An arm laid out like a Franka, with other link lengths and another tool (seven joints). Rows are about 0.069 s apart.
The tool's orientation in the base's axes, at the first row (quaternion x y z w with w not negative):
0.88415 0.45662 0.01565 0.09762
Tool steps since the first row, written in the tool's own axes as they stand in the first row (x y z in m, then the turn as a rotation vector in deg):
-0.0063 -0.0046 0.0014 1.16 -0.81 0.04
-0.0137 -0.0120 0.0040 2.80 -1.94 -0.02
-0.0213 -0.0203 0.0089 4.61 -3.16 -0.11
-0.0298 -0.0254 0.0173 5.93 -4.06 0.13
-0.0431 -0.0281 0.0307 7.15 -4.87 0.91
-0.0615 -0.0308 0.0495 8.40 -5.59 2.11
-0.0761 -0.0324 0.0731 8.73 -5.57 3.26
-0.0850 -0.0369 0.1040 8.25 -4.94 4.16
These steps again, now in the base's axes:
-0.0072 -0.0027 -0.0018 0.03 1.39 -0.26
-0.0172 -0.0050 -0.0053 0.07 3.37 -0.52
-0.0277 -0.0072 -0.0112 0.13 5.54 -0.77
-0.0358 -0.0126 -0.0199 0.20 7.08 -1.25
-0.0441 -0.0239 -0.0327 0.35 8.40 -2.24
-0.0548 -0.0403 -0.0505 0.64 9.63 -3.63
-0.0619 -0.0550 -0.0730 0.99 9.70 -4.77
-0.0670 -0.0645 -0.1036 1.32 8.81 -5.51

